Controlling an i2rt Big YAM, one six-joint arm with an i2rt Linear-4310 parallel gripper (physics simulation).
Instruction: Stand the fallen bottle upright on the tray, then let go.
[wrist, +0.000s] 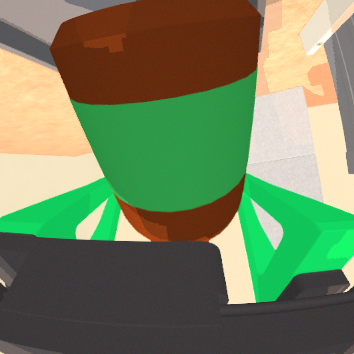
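Places are measured from the arm's base along level axes (x ahead, y left, z up), in metres.
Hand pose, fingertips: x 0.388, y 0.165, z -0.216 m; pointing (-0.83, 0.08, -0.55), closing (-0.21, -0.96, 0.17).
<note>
Each offset is from my fingertips to the top centre of the thing. "spot": to the spot under its first point.
The brown bottle with a wide green band (170, 150) fills the middle of the wrist view. Its broad brown end is at the top of the view and its narrower rounded brown end is at the bottom, partly hidden behind the dark gripper body. My gripper (178, 178) is shut on the bottle, with one green finger on each side near the lower part of the green band. The frame does not show clearly how the bottle is tilted or whether it touches anything below. I cannot tell which surface is the tray.
A light grey speckled flat surface (282, 127) lies to the right behind the bottle, beside cream and orange-tan surfaces. A dark grey structure @(spot: dx -0.081, dy -0.166, dz -0.072 m) (343, 75) runs along the right edge, near a whitish panel @(spot: dx -0.077, dy -0.156, dz -0.124 m) (322, 27). Grey bars (25, 42) cross the upper left.
</note>
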